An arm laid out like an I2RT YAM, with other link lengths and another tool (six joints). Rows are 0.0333 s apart.
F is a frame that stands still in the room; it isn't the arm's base.
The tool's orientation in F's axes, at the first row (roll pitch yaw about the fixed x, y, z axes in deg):
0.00 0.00 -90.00
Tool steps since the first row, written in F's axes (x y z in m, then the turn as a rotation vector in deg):
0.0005 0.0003 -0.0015 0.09 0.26 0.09
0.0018 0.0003 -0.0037 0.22 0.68 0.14
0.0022 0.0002 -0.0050 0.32 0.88 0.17
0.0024 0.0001 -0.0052 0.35 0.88 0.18
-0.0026 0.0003 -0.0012 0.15 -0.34 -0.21
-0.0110 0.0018 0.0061 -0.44 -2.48 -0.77
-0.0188 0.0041 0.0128 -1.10 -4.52 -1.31
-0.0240 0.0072 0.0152 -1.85 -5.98 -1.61
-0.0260 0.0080 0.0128 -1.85 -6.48 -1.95
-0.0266 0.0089 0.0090 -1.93 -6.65 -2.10
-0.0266 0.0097 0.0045 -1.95 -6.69 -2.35
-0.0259 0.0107 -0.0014 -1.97 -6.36 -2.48
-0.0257 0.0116 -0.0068 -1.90 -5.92 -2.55
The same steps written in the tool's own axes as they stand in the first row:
-0.0003 0.0005 -0.0015 -0.26 0.09 0.09
-0.0003 0.0018 -0.0037 -0.68 0.22 0.14
-0.0002 0.0022 -0.0050 -0.88 0.32 0.17
-0.0001 0.0024 -0.0052 -0.88 0.35 0.18
-0.0003 -0.0026 -0.0012 0.34 0.15 -0.21
-0.0018 -0.0110 0.0061 2.48 -0.44 -0.77
-0.0041 -0.0188 0.0128 4.52 -1.10 -1.31
-0.0072 -0.0240 0.0152 5.98 -1.85 -1.61
-0.0080 -0.0260 0.0128 6.48 -1.85 -1.95
-0.0089 -0.0266 0.0090 6.65 -1.93 -2.10
-0.0097 -0.0266 0.0045 6.69 -1.95 -2.35
-0.0107 -0.0259 -0.0014 6.36 -1.97 -2.48
-0.0116 -0.0257 -0.0068 5.92 -1.90 -2.55

